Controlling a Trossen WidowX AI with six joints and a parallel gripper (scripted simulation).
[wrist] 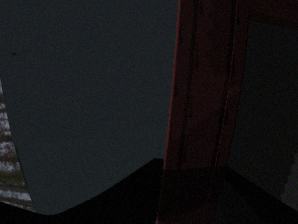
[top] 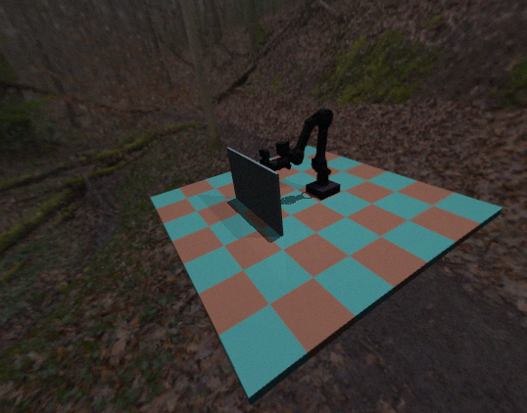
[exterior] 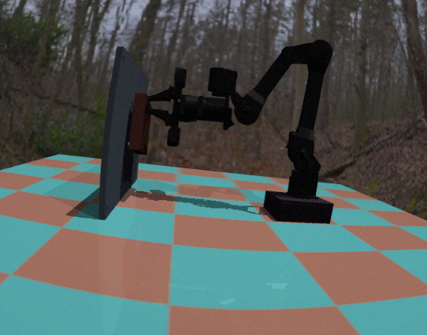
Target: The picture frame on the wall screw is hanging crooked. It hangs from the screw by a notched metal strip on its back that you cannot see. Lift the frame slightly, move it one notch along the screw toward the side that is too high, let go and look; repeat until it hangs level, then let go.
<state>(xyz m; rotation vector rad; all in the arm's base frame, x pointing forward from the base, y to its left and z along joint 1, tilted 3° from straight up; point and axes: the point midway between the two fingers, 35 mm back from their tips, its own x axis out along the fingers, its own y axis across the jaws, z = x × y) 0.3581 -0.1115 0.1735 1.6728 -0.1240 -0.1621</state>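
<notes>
My gripper tip is now 50 mm above the dark red picture frame and 10 mm to the right of it. Round my gripper tip: grey wall panel (60 mm below, 20 mm to the left, 20 mm ahead).
</notes>
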